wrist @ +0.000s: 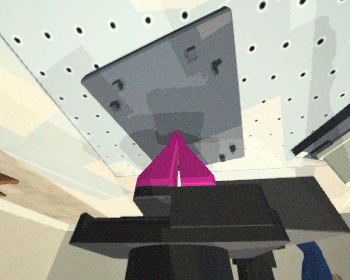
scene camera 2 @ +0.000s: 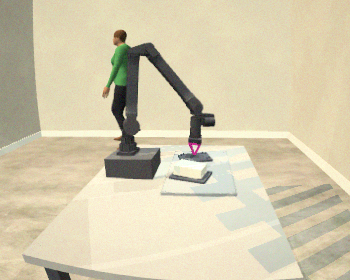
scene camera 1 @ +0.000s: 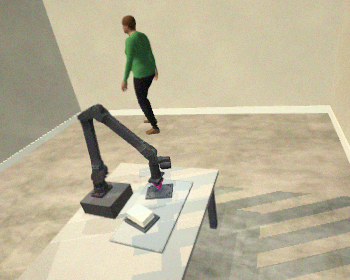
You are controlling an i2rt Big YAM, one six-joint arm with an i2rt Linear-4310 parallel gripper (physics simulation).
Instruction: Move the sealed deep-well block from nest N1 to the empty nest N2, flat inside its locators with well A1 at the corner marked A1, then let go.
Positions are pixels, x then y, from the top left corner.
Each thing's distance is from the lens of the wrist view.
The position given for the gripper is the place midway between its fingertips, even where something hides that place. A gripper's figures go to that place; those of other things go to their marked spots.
gripper [wrist: 177, 136]: 16 cm
dark nest plate [wrist: 186, 81]: 13 cm
